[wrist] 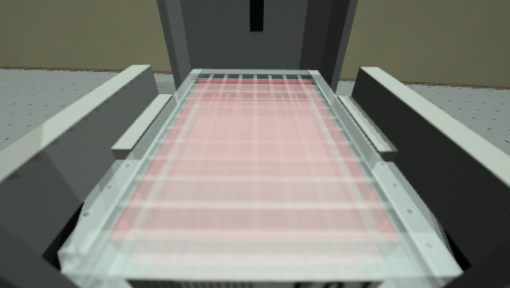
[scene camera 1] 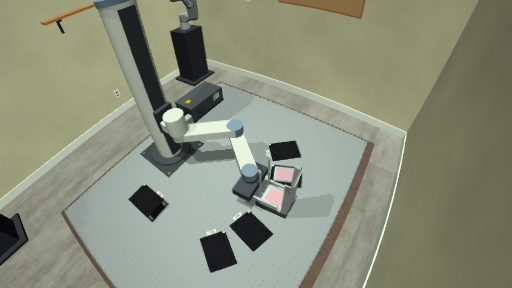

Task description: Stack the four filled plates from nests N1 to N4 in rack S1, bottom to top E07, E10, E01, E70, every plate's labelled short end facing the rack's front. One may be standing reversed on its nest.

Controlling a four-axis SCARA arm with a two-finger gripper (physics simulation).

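Places are measured from the arm's base along level axes (x left, y ahead, z down), in metres.
Pixels of known places: gripper, fingertip midpoint: (wrist: 255,85) (scene camera 1: 282,198); arm's base at its link origin: (scene camera 1: 171,150).
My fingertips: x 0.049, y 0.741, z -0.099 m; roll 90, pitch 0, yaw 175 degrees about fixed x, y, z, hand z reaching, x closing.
Ahead of a thing's pixels: the offset from my fingertips to its top centre. "*": to the spot under its first point.
My gripper (scene camera 1: 276,194) (wrist: 255,85) is shut on a clear plate with a pink filling @[dx -0.002, dy -0.024, dz +0.004 m] (scene camera 1: 274,195) (wrist: 255,150), gripping its long sides. The plate lies level inside rack S1 @[dx -0.004, dy -0.030, dz -0.206 m] (scene camera 1: 285,214) (wrist: 220,40), its far short end towards the rack's tall grey wall. Its near short end carries a label, cut off at the wrist view's bottom edge, so the code cannot be read surely. Blurred layers of grid show through it; whether it rests on a plate below cannot be told. Another pink filled plate @[dx +0.166, dy -0.067, dz +0.060 m] (scene camera 1: 285,173) sits on a black nest behind the rack.
Black nests without a plate stand behind the rack @[dx +0.313, dy -0.160, dz +0.064 m] (scene camera 1: 285,150), in front of it @[dx -0.180, dy -0.050, dz +0.064 m] (scene camera 1: 251,231) @[dx -0.345, dy -0.112, dz +0.064 m] (scene camera 1: 218,251) and at the left (scene camera 1: 148,202). The rack's upright posts stand close to the fingers. A dark box @[* dx +0.291, dy -0.780, dz -0.027 m] (scene camera 1: 200,102) is near the arm's column (scene camera 1: 131,70).
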